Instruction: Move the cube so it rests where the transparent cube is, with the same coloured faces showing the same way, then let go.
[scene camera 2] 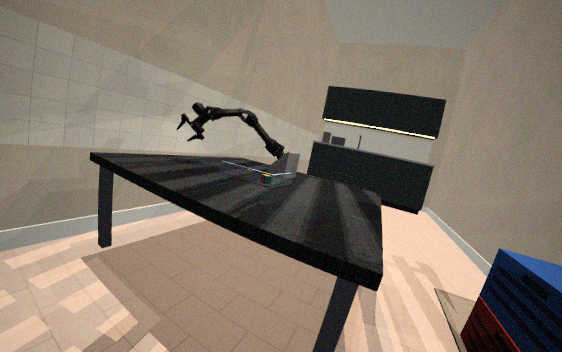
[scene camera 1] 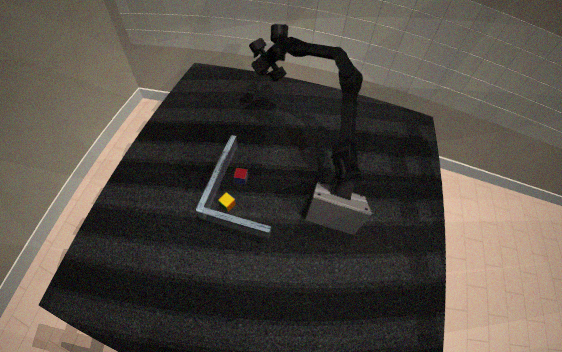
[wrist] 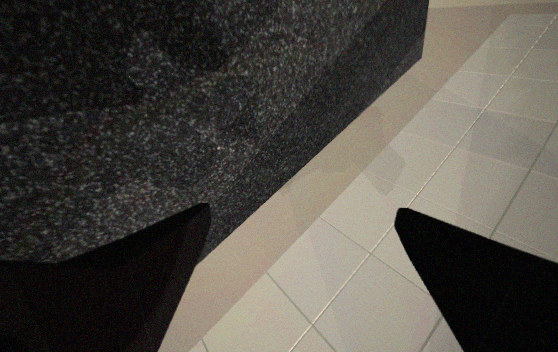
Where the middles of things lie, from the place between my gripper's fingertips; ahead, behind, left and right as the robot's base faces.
Scene:
Now: hand 17 cm past the frame point(scene camera 1: 203, 210), 49 cm to the right of it and 11 cm above it.

